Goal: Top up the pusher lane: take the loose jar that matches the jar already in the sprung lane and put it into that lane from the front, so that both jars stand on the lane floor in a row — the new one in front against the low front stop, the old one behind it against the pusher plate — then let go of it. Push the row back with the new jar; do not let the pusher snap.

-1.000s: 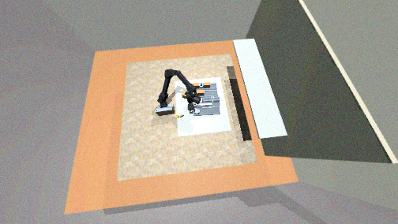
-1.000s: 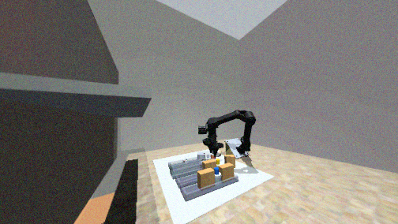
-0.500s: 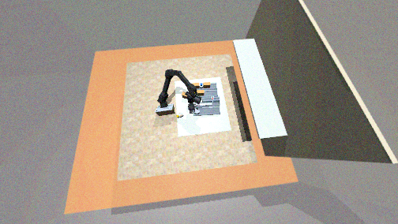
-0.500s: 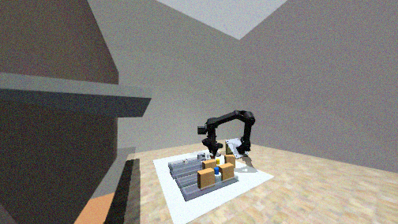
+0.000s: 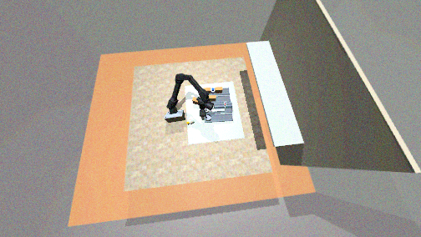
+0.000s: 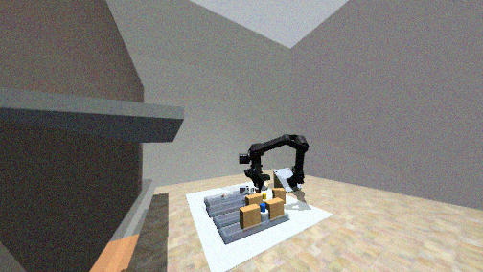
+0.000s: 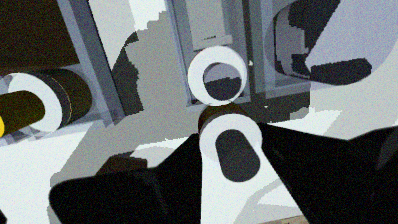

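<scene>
Right now the white mat is 100 mm ahead of my gripper tip and 50 mm below it. Also, from my gripper tip: wide grey cylinder (40 mm ahead, 80 mm to the right, 20 mm below); grey rack (190 mm ahead, 10 mm to the left, 30 mm below).
</scene>
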